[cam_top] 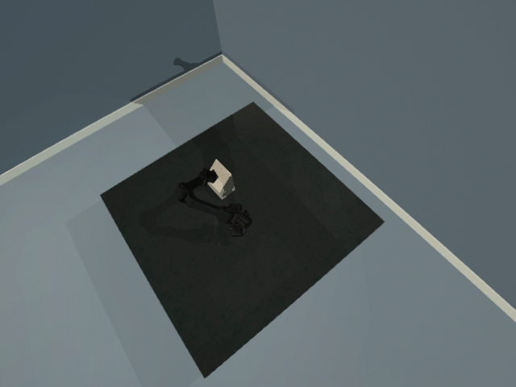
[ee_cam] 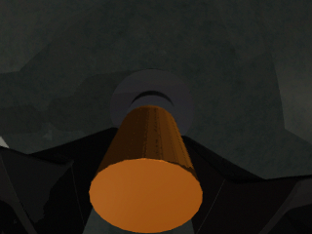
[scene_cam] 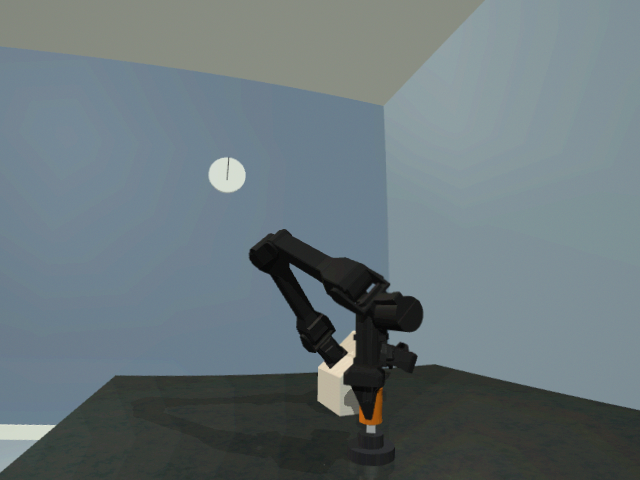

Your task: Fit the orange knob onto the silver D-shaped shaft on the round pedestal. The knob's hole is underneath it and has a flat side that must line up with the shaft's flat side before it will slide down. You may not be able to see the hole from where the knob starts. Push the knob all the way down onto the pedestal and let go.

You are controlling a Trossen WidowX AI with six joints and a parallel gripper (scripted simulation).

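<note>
Right now the round black pedestal is 4 cm below my gripper tip. Round my gripper tip: orange knob: 3 cm above.
</note>
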